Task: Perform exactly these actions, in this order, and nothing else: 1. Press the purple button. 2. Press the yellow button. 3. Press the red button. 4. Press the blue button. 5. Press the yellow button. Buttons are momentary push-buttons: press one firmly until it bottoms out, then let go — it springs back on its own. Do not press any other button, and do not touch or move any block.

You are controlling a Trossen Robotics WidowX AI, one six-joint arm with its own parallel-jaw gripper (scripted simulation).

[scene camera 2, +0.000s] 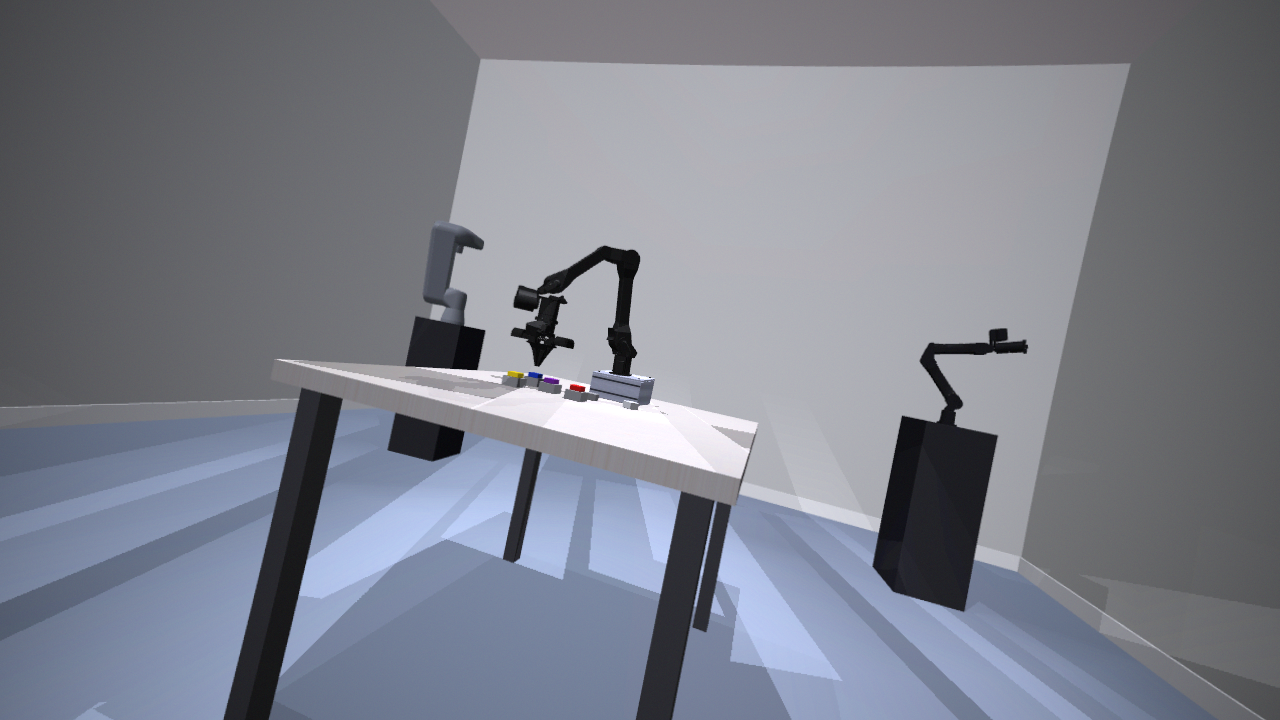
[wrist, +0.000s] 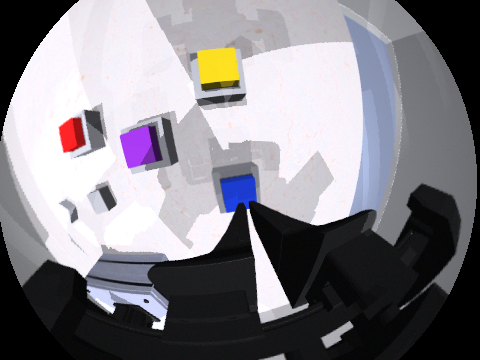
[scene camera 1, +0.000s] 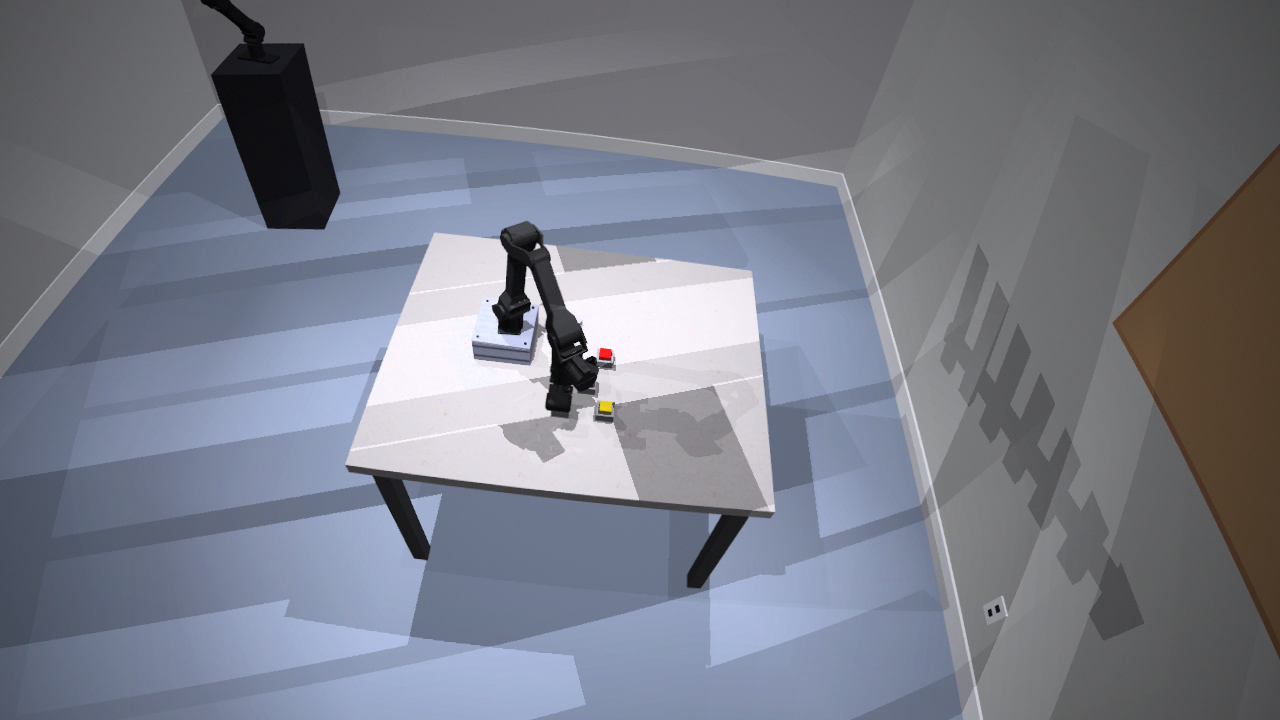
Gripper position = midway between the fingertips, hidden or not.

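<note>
Gripper (scene camera 2: 536,366), also visible as the gripper (wrist: 246,206) and the gripper (scene camera 1: 561,398): shut, holding nothing. Blue button (wrist: 242,189), yellow button (wrist: 218,68) and purple button (wrist: 140,146) are visible too.
</note>
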